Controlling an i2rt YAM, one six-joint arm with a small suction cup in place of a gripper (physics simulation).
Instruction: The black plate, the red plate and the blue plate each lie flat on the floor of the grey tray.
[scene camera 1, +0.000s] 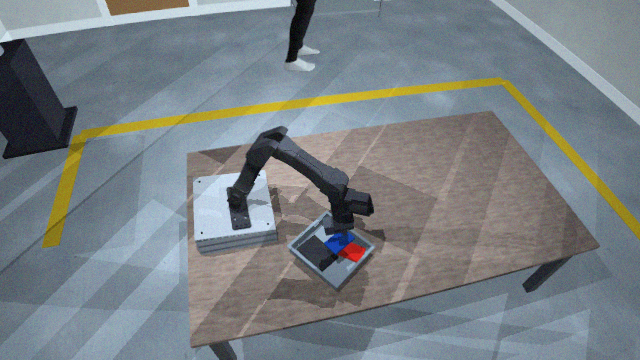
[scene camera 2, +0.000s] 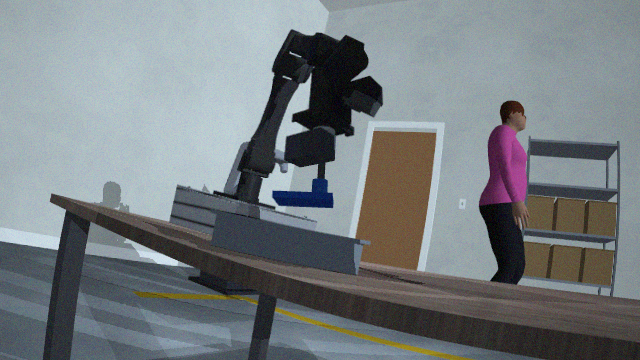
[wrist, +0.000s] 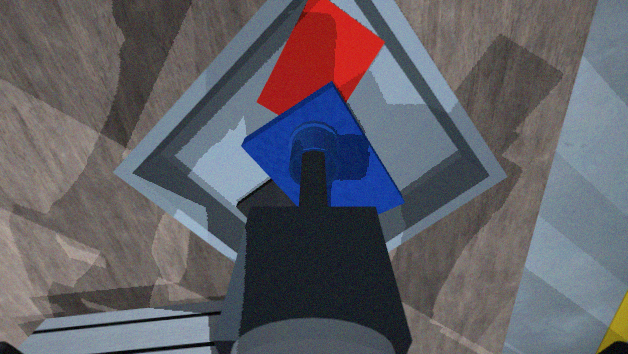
suction cup: holds a blue plate (scene camera 2: 283, 198)
a black plate (scene camera 1: 314, 250): on a grey tray
a red plate (wrist: 321, 48): on the grey tray
